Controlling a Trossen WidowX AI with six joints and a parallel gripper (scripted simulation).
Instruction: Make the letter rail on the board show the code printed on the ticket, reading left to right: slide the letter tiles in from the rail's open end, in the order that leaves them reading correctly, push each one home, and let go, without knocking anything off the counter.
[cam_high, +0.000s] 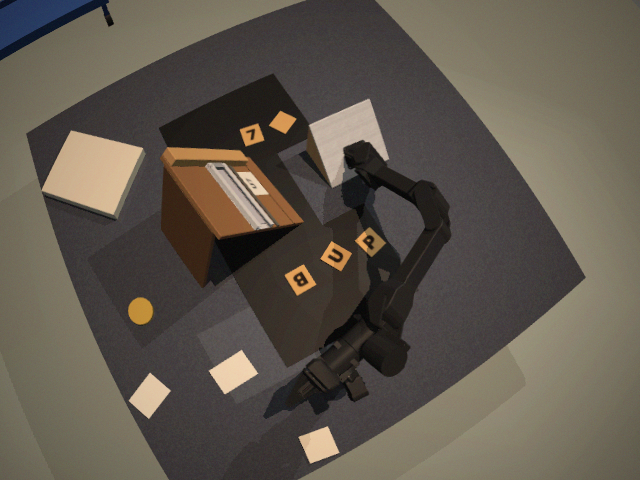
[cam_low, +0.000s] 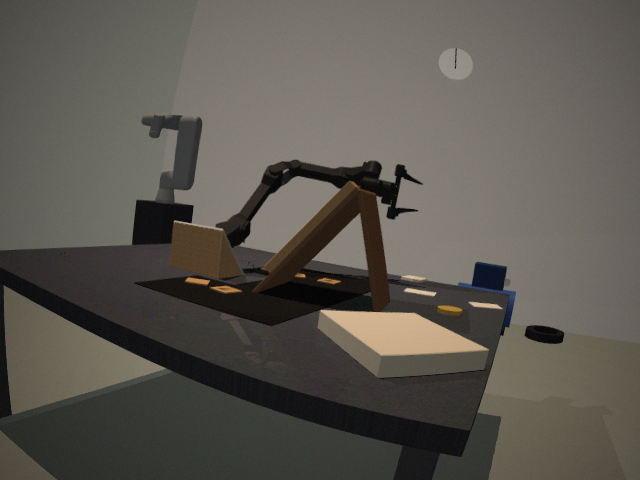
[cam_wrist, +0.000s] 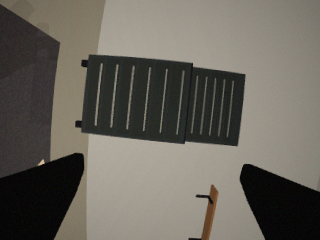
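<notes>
Right now my gripper tip is 240 mm past the letter tile, 690 mm to the left of it and 290 mm above it. Round my gripper tip: white ticket (170 mm behind, 520 mm to the right, 220 mm below); dark mat (250 mm behind, 480 mm to the right, 300 mm below); yellow disc (230 mm ahead, 370 mm to the right, 290 mm below).
</notes>
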